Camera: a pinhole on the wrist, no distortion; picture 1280 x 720 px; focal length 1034.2 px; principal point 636.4 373.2 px. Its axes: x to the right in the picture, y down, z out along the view. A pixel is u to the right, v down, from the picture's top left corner.
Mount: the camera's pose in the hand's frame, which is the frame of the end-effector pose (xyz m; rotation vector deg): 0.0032 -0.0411 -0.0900 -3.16 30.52 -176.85
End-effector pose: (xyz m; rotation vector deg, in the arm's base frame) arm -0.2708 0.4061 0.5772 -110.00 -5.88 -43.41
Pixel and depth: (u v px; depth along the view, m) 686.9 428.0 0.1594
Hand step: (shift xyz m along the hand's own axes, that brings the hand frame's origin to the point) 0.0012 -0.1026 0.0575
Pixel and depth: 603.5 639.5 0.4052
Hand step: 0.0310 -0.2749 0.2561
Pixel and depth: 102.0 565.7 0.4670
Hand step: 0.2615 -0.2758 0.3126
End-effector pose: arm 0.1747 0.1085 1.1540 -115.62 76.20 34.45
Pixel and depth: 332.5 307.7 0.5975
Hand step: 0.2002 -0.2030 0.4794
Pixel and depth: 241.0 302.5 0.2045
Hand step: 0.0887 -0.0953 0.1046
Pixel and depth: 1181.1 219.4 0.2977
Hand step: -0.1428 -0.1014 0.2103
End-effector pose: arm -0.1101 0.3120 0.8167 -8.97 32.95 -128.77
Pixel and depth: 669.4 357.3 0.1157
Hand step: 0.0037 -0.0782 0.0197
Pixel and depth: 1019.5 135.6 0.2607
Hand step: -0.0840 -0.0734 0.1787
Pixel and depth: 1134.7 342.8 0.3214
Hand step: -0.1399 -0.1421 0.2209
